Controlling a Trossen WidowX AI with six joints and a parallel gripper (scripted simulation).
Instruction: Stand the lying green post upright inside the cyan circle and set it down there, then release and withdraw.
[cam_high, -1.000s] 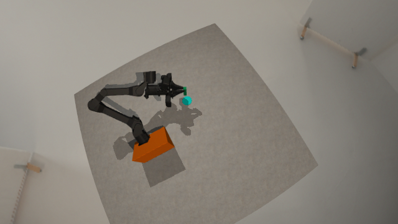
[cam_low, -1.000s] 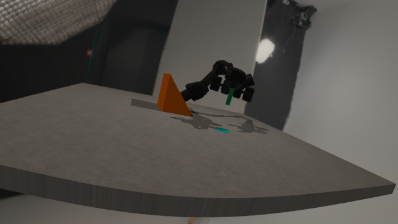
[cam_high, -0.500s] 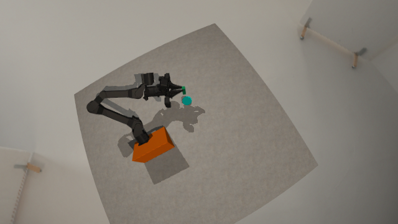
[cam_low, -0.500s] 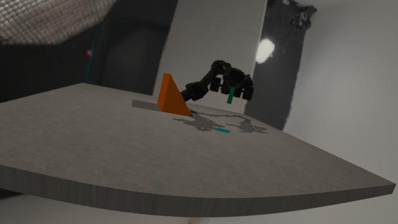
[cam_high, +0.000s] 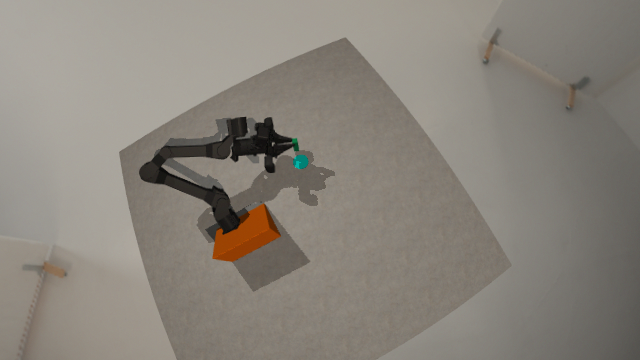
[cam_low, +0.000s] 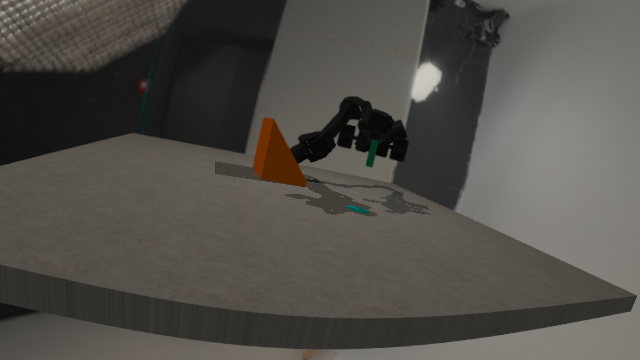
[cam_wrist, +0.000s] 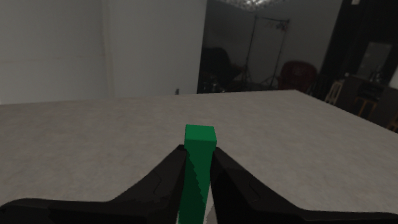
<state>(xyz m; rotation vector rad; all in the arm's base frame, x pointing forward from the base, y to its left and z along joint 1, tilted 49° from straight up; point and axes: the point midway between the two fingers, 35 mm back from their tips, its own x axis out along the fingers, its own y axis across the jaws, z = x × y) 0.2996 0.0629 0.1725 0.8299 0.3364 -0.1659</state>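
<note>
My gripper tip is 160 mm above the cyan circle. From my gripper tip the other things lie so: green post 20 mm below.
</note>
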